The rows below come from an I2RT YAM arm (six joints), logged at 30 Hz.
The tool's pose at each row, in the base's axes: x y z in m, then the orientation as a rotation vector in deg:
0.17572, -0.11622, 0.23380, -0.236, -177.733, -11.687
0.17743, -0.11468, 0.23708, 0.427, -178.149, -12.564
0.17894, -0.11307, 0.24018, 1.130, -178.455, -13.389
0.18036, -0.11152, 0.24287, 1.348, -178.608, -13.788
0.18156, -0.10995, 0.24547, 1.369, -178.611, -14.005
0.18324, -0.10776, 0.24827, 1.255, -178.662, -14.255
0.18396, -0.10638, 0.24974, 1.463, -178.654, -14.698
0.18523, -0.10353, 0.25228, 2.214, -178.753, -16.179
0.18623, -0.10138, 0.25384, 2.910, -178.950, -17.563
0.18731, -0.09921, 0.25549, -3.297, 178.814, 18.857
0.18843, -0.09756, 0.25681, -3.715, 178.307, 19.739
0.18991, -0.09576, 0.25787, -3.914, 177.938, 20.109
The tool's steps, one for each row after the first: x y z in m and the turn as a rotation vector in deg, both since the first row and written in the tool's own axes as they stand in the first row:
-0.00160, 0.00196, -0.00310, -0.538, -0.445, -0.465
-0.00301, 0.00397, -0.00601, -1.044, -0.781, -0.946
-0.00434, 0.00587, -0.00852, -1.289, -0.955, -1.100
-0.00545, 0.00777, -0.01093, -1.427, -0.974, -1.117
-0.00703, 0.01032, -0.01348, -1.585, -1.048, -1.051
-0.00771, 0.01188, -0.01477, -1.865, -1.068, -1.190
-0.00889, 0.01504, -0.01696, -2.795, -1.267, -1.698
-0.00984, 0.01739, -0.01826, -3.655, -1.571, -2.175
-0.01086, 0.01976, -0.01964, -4.480, -1.883, -2.456
-0.01194, 0.02157, -0.02077, -5.071, -2.264, -2.763
-0.01338, 0.02350, -0.02163, -5.330, -2.575, -2.920

